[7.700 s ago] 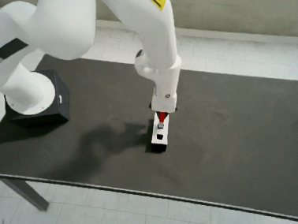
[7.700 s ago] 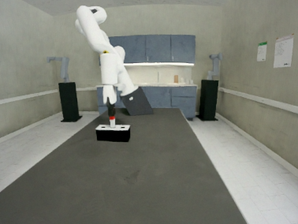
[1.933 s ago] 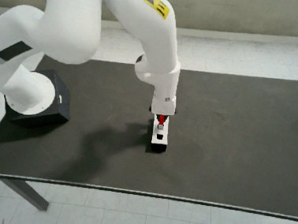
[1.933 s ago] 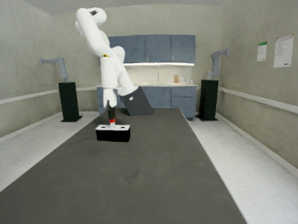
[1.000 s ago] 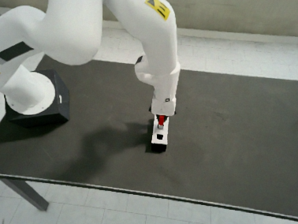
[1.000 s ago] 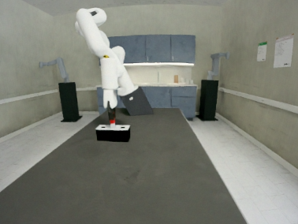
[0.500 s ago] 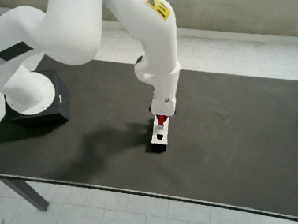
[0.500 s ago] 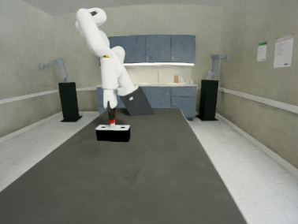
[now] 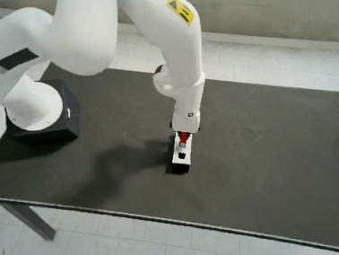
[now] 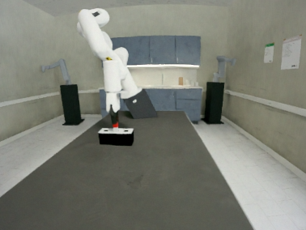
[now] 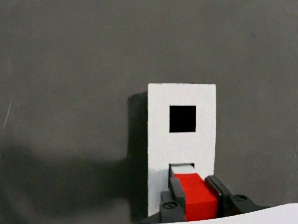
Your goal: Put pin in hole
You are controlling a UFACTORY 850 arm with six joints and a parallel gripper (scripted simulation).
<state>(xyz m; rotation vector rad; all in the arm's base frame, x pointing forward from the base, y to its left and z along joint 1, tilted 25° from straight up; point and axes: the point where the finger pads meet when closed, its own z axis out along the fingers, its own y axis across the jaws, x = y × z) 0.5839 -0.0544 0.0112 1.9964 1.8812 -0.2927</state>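
Now: hand 10 mm above the pin. From my hand the other things lie so: block: 100 mm below.
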